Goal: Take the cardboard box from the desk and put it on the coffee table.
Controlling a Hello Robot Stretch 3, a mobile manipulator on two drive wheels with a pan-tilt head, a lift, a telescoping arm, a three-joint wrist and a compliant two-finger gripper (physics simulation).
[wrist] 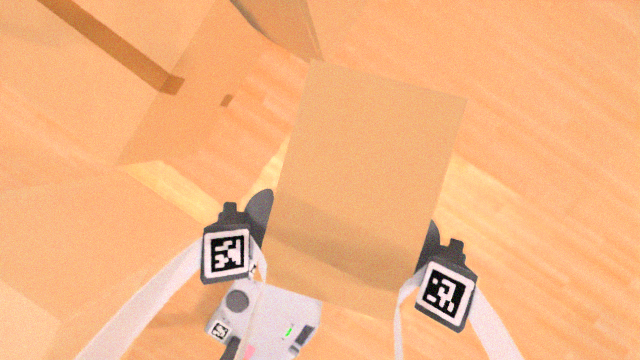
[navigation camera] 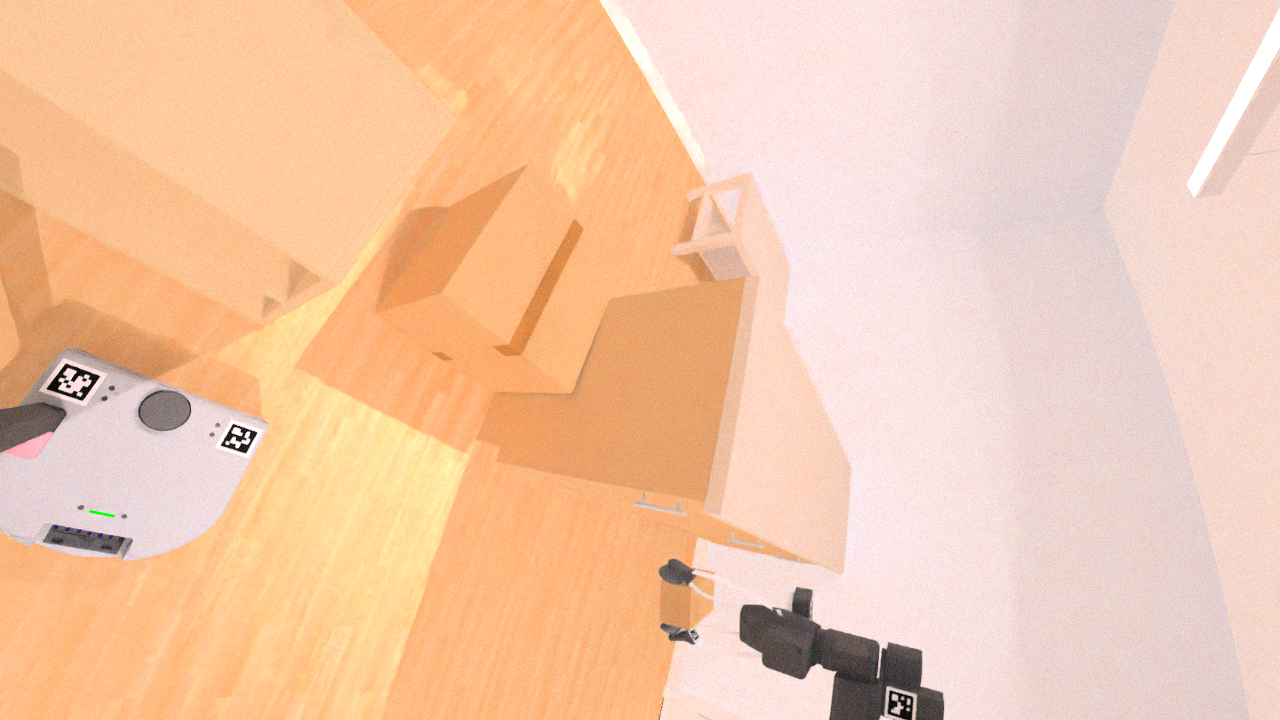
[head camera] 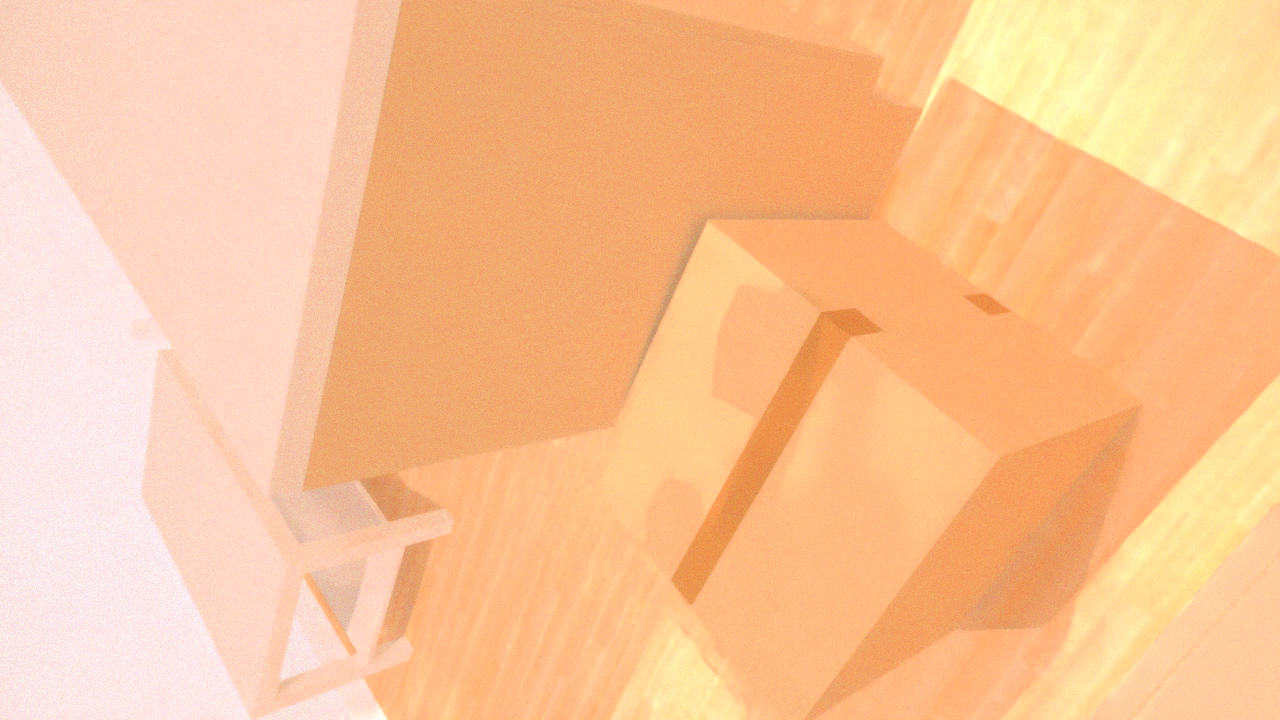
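Pixels of known places: gripper, between the fingertips: (wrist: 338,226) (navigation camera: 661,595); robot's base, origin of its link: (wrist: 253,279) (navigation camera: 164,408).
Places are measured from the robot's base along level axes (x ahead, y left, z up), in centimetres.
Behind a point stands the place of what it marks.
The cardboard box (navigation camera: 687,601) @(x -1.6, y -56.5, z 96.5 cm) (wrist: 360,185) @(x -1.2, y -61.5, z 96.8 cm), small, plain and brown, sits between the two fingertips of my gripper (navigation camera: 682,603) @(x -2.2, y -58.2, z 91.3 cm) (wrist: 338,226) @(x -2.2, y -58.2, z 91.3 cm). The gripper is shut on it, with one dark pad against each side. In the navigation view the box is held up in the air at the lower right, beyond the handled end of a cabinet-like piece. The head view does not show the gripper. I cannot tell for certain which piece of furniture is the desk or the coffee table.
A large brown block with a dark groove (head camera: 895,447) @(x 47.6, y -37.8, z 40.6 cm) (navigation camera: 501,268) @(x 55.9, y -38.1, z 40.6 cm) stands against the cabinet-like piece with metal handles (head camera: 519,241) @(x 42.1, y -75.7, z 67.8 cm) (navigation camera: 635,385) @(x 41.6, y -75.7, z 61.2 cm). A small pale frame with legs (head camera: 371,528) @(x 165.7, y -153.2, z 21.9 cm) (navigation camera: 716,241) @(x 166.2, y -149.2, z 30.8 cm) stands near the wall. A wide tan piece (navigation camera: 223,116) @(x 35.0, y 13.8, z 61.0 cm) fills the navigation view's upper left, beside my base (navigation camera: 134,465) @(x -10.1, y -0.4, z 16.0 cm).
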